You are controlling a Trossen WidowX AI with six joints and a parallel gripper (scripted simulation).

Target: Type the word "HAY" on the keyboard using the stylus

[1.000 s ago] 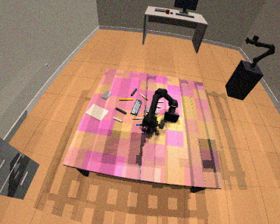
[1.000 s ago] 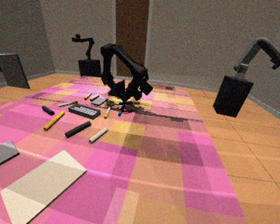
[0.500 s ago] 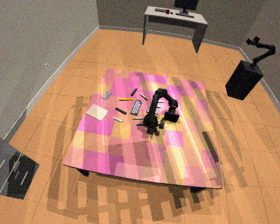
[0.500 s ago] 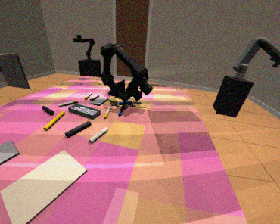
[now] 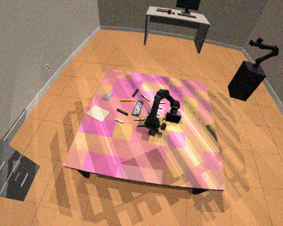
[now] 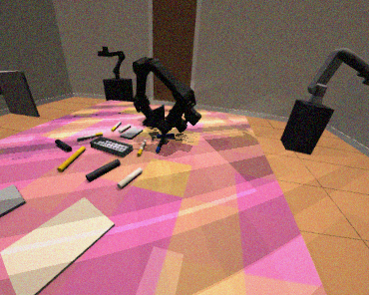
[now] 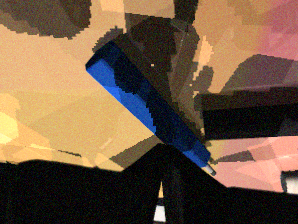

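Right now the blue stylus is 20 mm ahead of my gripper tip, 10 mm to the right of it and 10 mm below it. The rest, counted from my gripper tip: yellow marker: 340 mm ahead, 220 mm to the right, 10 mm below; then blue-tipped pen: 110 mm ahead, 40 mm to the left, 10 mm below; then white sheet: 570 mm ahead, 30 mm to the left, 10 mm below.
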